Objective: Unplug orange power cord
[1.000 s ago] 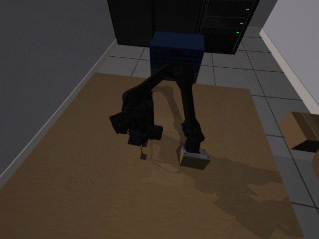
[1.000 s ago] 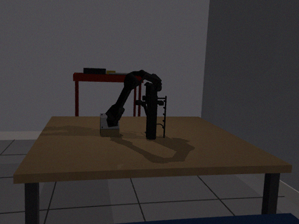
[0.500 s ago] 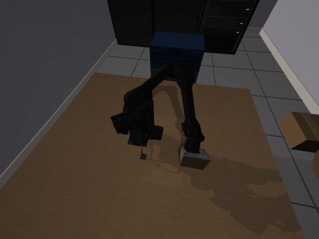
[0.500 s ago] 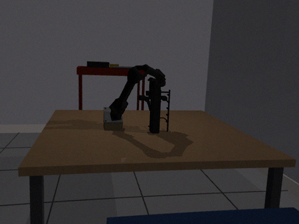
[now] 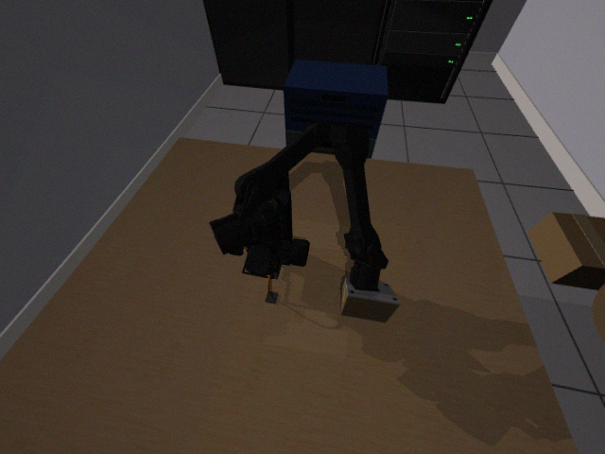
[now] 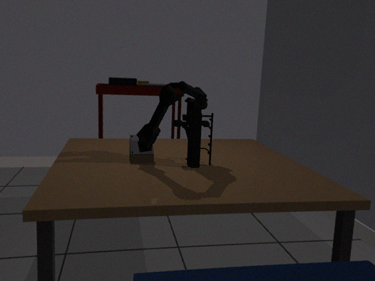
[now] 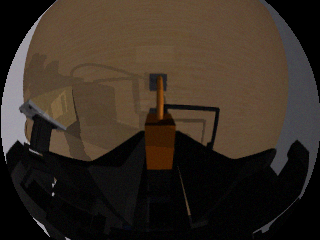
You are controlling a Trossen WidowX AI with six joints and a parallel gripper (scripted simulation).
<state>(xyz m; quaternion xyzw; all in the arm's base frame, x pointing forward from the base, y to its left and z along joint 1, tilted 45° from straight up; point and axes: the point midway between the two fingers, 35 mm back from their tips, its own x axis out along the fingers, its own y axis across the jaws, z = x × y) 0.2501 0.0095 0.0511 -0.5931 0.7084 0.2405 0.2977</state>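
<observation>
The orange plug lies 30 mm to the right of my gripper tip. Round my gripper tip: thin black rack 70 mm ahead, 100 mm to the right, 20 mm above.
</observation>
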